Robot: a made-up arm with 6 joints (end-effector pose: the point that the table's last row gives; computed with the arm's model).
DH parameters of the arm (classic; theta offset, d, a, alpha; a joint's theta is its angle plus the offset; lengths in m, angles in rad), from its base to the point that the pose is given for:
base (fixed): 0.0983 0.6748 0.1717 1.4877
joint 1: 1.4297 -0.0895 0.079 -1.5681
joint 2: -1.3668 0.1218 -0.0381 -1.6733
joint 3: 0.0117 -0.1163 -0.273 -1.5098
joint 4: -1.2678 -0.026 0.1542 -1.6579
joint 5: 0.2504 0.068 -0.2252 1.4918
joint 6: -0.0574 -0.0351 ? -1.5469
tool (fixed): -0.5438 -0.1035 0 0
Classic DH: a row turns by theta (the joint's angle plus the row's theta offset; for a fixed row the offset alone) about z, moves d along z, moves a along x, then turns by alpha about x.
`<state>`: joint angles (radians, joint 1 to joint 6).
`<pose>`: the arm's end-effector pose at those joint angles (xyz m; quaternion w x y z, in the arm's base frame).
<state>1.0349 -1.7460 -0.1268 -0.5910 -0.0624 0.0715</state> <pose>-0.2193 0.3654 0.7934 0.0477 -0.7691 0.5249 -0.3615</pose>
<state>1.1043 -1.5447 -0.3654 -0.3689 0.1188 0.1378</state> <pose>-0.1124 0.4224 0.8302 0.0694 -0.7299 0.6226 -0.2734</pose>
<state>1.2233 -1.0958 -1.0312 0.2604 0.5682 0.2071</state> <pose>0.2397 0.3157 0.8689 0.1524 -0.4041 0.9019 0.0057</pose>
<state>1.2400 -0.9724 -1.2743 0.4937 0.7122 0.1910</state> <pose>0.3183 0.1965 0.8371 0.1772 -0.2271 0.9506 0.1160</pose>
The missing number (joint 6, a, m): -0.0837
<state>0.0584 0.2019 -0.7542 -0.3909 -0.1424 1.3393</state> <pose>0.1824 0.3108 0.4804 0.3580 0.5294 -0.7192 0.2726</pose>
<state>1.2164 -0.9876 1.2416 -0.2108 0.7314 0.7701</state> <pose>-0.2463 0.2890 0.4110 0.6582 -0.4605 -0.0222 -0.5952</pose>
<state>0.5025 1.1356 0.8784 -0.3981 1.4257 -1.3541</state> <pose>0.2098 0.2233 0.4165 0.1879 -0.3954 -0.2656 0.8590</pose>
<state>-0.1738 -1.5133 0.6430 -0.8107 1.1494 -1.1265</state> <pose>0.2850 0.2450 1.0676 0.5032 0.1671 -0.8104 0.2491</pose>
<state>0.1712 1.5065 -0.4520 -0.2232 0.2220 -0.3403</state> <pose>0.2638 -0.2209 0.5815 0.6425 -0.4269 -0.1397 0.6208</pose>
